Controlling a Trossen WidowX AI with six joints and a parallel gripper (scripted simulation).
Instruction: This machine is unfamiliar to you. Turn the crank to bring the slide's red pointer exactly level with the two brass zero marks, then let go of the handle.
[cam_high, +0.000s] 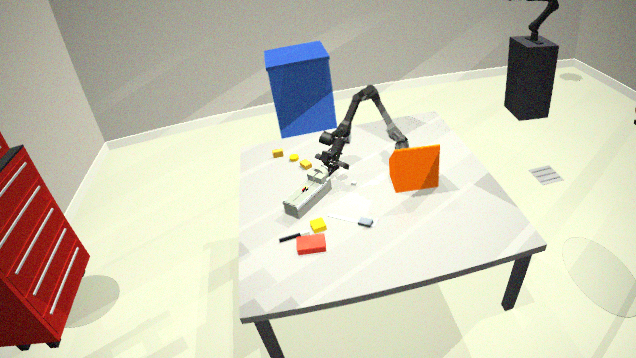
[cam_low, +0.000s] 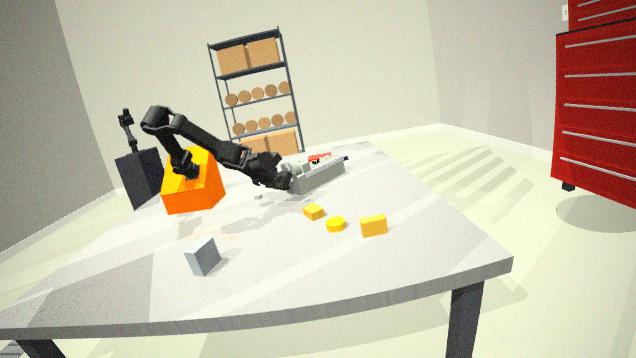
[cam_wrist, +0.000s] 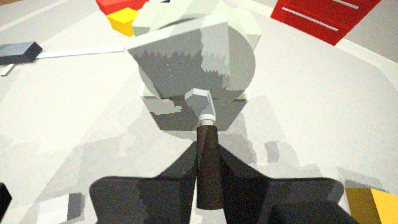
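My gripper tip is 20 mm below the dark brown crank handle, 10 mm to the left of it and 10 mm past it. From my gripper tip the other things lie so: yellow block: 330 mm to the left, 60 mm ahead, 20 mm below; then grey cube: 400 mm to the right, 160 mm behind; then red pointer: 150 mm to the left, 110 mm ahead, 50 mm above.
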